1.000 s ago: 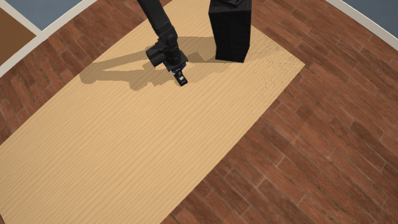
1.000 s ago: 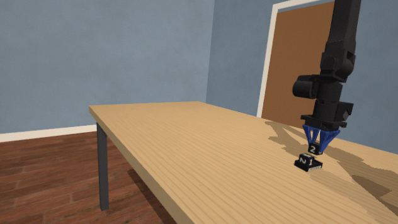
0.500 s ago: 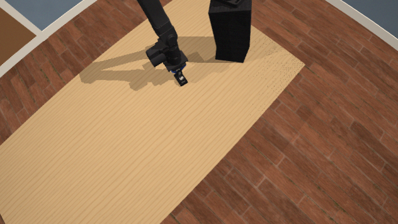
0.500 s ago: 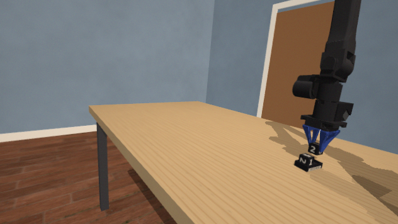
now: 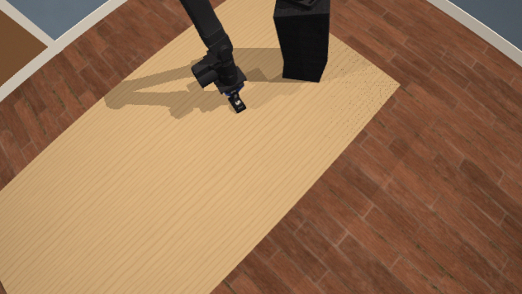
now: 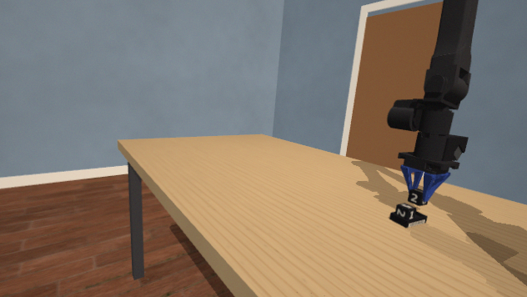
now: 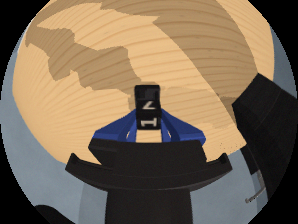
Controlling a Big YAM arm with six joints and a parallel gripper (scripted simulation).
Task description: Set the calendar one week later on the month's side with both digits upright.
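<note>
Right now my hand is right at the black date cube. The rest, counted from my hand: black tray 5 cm below, 2 cm to the left, 1 cm ahead; then black cube 4 cm below, 3 cm to the left, 1 cm ahead.
</note>
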